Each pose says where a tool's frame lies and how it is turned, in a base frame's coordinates. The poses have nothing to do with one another.
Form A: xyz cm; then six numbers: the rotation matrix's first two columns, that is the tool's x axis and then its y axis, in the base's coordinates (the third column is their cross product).
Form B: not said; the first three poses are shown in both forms.
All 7 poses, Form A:
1: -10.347 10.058 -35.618 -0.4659 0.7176 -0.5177 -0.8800 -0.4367 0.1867
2: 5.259 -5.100 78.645 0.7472 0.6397 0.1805 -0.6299 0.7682 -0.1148
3: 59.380 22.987 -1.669 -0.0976 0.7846 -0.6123 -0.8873 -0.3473 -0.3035
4: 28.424 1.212 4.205 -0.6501 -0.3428 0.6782 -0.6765 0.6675 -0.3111
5: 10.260 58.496 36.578 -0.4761 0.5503 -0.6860 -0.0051 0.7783 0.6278
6: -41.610 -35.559 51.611 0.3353 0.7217 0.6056 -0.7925 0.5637 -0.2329
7: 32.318 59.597 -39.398 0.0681 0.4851 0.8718 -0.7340 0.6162 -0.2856
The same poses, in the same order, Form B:
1: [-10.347 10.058 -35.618], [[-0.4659 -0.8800 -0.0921], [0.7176 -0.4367 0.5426], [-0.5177 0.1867 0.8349]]
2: [5.259 -5.100 78.645], [[0.7472 -0.6299 -0.2121], [0.6397 0.7682 -0.0279], [0.1805 -0.1148 0.9769]]
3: [59.380 22.987 -1.669], [[-0.0976 -0.8873 -0.4508], [0.7846 -0.3473 0.5137], [-0.6123 -0.3035 0.7301]]
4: [28.424 1.212 4.205], [[-0.6501 -0.6765 -0.3461], [-0.3428 0.6675 -0.6610], [0.6782 -0.3111 -0.6658]]
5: [10.260 58.496 36.578], [[-0.4761 -0.0051 0.8794], [0.5503 0.7783 0.3024], [-0.6860 0.6278 -0.3677]]
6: [-41.610 -35.559 51.611], [[0.3353 -0.7925 -0.5095], [0.7217 0.5637 -0.4018], [0.6056 -0.2329 0.7610]]
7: [32.318 59.597 -39.398], [[0.0681 -0.7340 -0.6757], [0.4851 0.6162 -0.6205], [0.8718 -0.2856 0.3980]]
